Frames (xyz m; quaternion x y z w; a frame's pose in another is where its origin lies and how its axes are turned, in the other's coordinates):
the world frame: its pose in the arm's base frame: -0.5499 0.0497 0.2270 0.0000 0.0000 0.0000 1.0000
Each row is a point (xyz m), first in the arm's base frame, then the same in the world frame.
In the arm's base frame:
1: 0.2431 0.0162 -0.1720
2: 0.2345 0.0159 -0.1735
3: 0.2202 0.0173 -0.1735
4: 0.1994 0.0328 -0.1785
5: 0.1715 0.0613 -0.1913
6: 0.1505 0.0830 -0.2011
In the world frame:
1: 0.7930 -0.0335 -0.3990
2: 0.7844 -0.0338 -0.4005
3: 0.7701 -0.0324 -0.4005
4: 0.7493 -0.0169 -0.4055
5: 0.7214 0.0116 -0.4183
6: 0.7004 0.0333 -0.4281

